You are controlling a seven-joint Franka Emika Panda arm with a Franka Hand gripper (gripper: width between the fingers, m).
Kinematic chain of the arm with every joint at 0, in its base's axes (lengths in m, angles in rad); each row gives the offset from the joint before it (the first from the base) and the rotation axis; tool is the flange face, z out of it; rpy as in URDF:
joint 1: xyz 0 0 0.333 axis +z
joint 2: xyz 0 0 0 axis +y
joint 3: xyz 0 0 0.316 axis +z
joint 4: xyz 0.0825 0 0 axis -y
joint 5: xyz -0.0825 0 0.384 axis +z
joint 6: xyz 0 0 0 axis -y
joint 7: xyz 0.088 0 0 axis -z
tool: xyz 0 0 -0.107 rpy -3.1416 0 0
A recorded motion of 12 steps. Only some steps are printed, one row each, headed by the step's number.
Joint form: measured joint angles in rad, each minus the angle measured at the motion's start. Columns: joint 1, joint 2, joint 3, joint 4, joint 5, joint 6, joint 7.
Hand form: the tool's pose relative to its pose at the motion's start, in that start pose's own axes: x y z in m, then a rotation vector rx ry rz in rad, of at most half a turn. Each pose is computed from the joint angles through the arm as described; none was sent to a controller.
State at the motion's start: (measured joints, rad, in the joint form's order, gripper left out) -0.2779 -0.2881 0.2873 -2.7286 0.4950 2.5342 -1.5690
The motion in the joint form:
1: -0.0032 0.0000 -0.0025 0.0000 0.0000 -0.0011 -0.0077
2: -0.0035 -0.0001 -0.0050 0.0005 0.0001 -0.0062 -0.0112
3: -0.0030 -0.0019 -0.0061 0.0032 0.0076 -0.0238 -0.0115
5: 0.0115 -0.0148 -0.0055 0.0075 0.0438 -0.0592 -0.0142
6: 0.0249 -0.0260 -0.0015 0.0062 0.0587 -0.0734 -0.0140
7: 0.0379 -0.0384 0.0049 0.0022 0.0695 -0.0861 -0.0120
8: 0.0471 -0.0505 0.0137 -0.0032 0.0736 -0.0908 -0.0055
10: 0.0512 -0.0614 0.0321 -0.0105 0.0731 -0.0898 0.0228
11: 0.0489 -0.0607 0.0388 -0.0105 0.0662 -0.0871 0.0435
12: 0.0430 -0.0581 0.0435 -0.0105 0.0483 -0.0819 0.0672
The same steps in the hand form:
1: -0.0020 0.0007 -0.0004 -0.0001 0.0004 -0.0022
2: -0.0028 0.0007 -0.0004 0.0039 0.0013 -0.0031
3: -0.0022 -0.0002 -0.0006 0.0172 0.0073 0.0021
5: 0.0053 -0.0044 -0.0026 0.0400 0.0330 0.0093
6: 0.0121 -0.0088 -0.0037 0.0488 0.0426 0.0020
7: 0.0188 -0.0142 -0.0042 0.0578 0.0479 -0.0081
8: 0.0243 -0.0190 -0.0048 0.0597 0.0474 -0.0170
10: 0.0303 -0.0245 -0.0041 0.0595 0.0392 -0.0105
11: 0.0315 -0.0249 -0.0035 0.0582 0.0321 0.0009
12: 0.0307 -0.0242 -0.0030 0.0544 0.0187 0.0126

